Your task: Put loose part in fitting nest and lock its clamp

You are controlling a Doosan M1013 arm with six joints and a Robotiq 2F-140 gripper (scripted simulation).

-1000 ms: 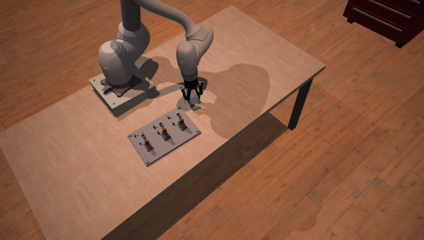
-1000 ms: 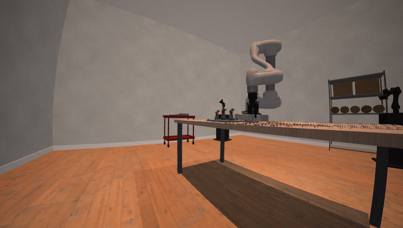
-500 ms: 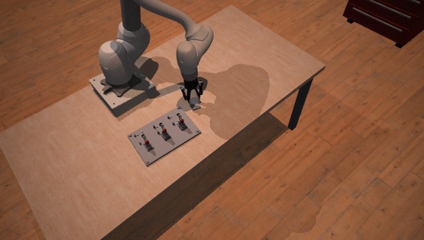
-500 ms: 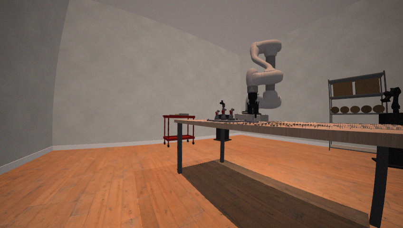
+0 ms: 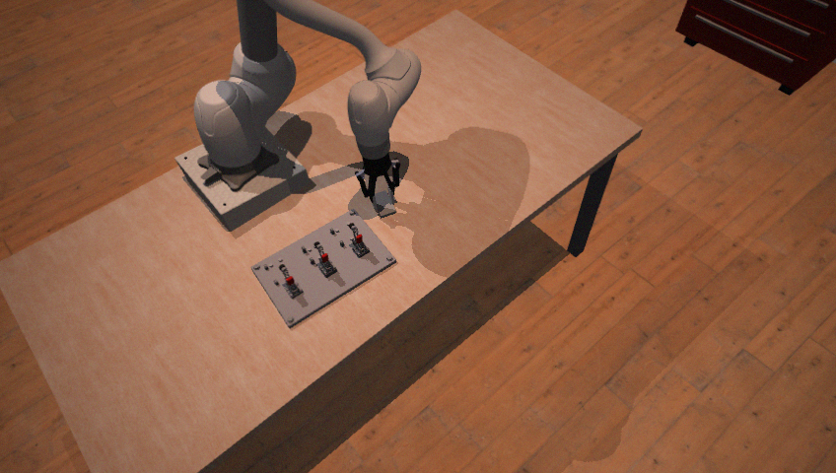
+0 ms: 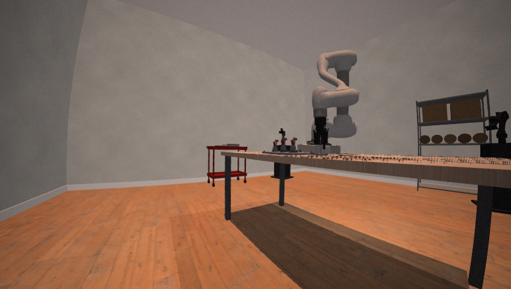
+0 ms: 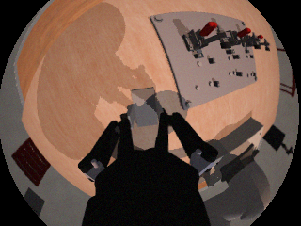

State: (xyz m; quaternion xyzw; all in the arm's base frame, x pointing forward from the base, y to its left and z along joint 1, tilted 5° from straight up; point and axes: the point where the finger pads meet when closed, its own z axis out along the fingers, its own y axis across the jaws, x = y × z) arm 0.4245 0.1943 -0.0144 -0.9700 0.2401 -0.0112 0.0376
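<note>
Right now my hand is 270 mm to the left of the fixture, 30 mm above it and 10 mm short of it. From my hand the other things lie so: grey plate part (30 mm below).
</note>
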